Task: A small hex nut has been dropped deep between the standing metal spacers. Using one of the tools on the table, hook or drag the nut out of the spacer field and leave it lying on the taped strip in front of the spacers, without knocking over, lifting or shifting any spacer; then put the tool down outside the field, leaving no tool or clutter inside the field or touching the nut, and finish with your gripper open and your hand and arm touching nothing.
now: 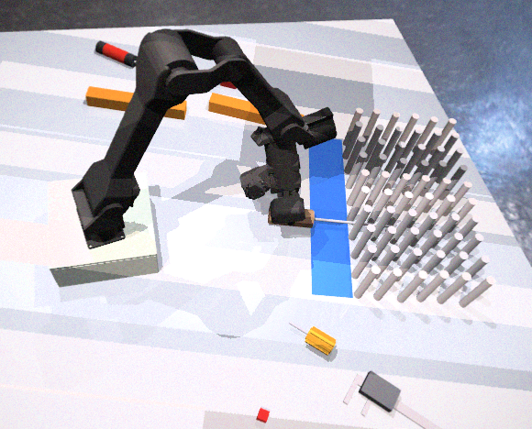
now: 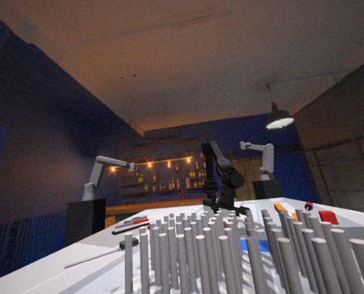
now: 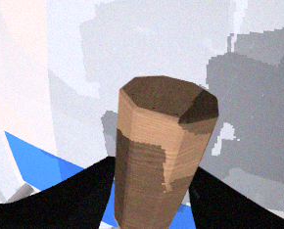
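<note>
Now: gripper tip 90 mm short of the blue taped strip and 20 mm above it. Also, from my gripper tip: yellow-handled tool (70 mm behind, 240 mm to the right); then wooden-handled tool (100 mm ahead, 50 mm to the right); then hex nut (190 mm ahead, 90 mm to the right, 10 mm below).
</note>
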